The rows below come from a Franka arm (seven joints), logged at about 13 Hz.
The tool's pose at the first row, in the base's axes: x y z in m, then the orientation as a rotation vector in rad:
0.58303 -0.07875 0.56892 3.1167 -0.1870 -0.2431
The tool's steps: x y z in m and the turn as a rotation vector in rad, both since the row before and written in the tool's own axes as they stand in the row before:
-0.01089 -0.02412 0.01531 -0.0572 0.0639 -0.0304
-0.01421 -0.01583 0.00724 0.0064 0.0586 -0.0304
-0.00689 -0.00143 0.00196 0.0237 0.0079 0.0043
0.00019 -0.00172 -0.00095 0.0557 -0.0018 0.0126
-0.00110 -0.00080 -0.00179 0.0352 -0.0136 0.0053
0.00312 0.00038 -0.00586 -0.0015 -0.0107 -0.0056
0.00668 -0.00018 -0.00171 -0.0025 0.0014 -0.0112
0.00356 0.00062 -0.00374 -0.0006 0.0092 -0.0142
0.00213 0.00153 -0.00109 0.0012 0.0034 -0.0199
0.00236 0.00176 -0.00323 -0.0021 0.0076 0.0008
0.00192 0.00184 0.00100 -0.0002 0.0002 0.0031
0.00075 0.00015 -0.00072 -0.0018 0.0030 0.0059
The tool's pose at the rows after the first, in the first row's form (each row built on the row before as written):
0.57282 -0.05351 0.55501 3.0672 -0.1296 -0.1462
0.55930 -0.03700 0.54799 3.0772 -0.0804 -0.0575
0.55242 -0.03533 0.54619 3.1006 -0.0879 -0.0445
0.55273 -0.03359 0.54706 -3.1232 0.1095 0.0448
0.55174 -0.03275 0.54889 -3.0870 0.1171 0.0635
0.55505 -0.03367 0.55458 -3.0879 0.1080 0.0799
0.56180 -0.03404 0.55594 -3.0908 0.0907 0.0775
0.56549 -0.03505 0.55946 -3.0922 0.0691 0.0628
0.56759 -0.03672 0.56039 -3.0913 0.0385 0.0567
0.57002 -0.03870 0.56344 -3.0937 0.0400 0.0451
0.57186 -0.04054 0.56230 -3.0939 0.0448 0.0449
0.57263 -0.04075 0.56299 -3.0957 0.0540 0.0405

